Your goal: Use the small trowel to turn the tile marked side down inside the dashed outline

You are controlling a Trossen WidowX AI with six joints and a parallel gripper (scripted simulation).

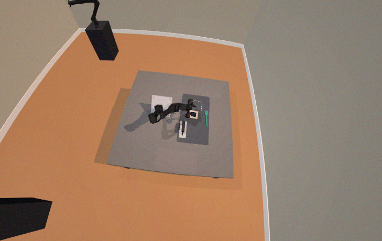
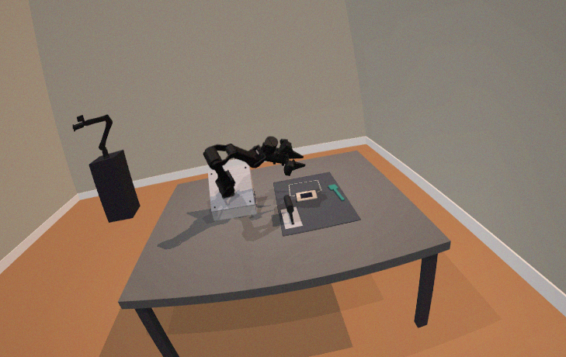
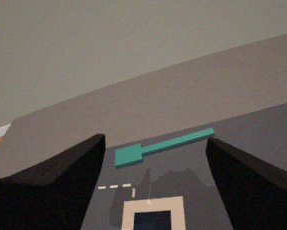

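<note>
Right now my gripper tip is 120 mm past the trowel, 110 mm to the left of it and 170 mm above it. From my gripper tip the other things lie so: dark mat 10 mm ahead, 30 mm to the left, 230 mm below; then tile 10 mm behind, 70 mm to the left, 210 mm below.
</note>
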